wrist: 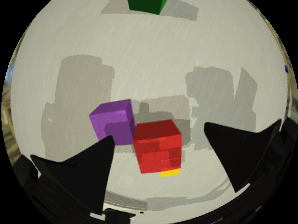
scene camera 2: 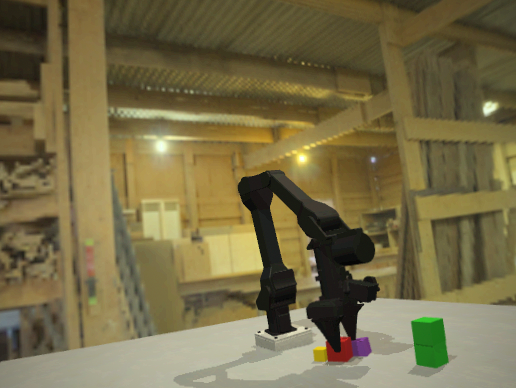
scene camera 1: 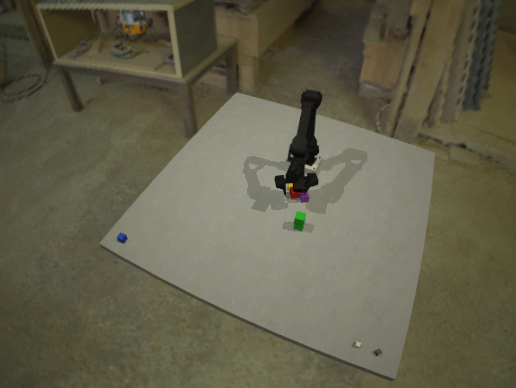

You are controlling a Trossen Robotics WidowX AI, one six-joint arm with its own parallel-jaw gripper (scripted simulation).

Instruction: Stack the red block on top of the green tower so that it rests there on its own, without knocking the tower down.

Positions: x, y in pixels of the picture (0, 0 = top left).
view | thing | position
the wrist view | my gripper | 160, 134
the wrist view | purple block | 115, 119
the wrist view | red block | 158, 145
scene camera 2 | my gripper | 345, 346
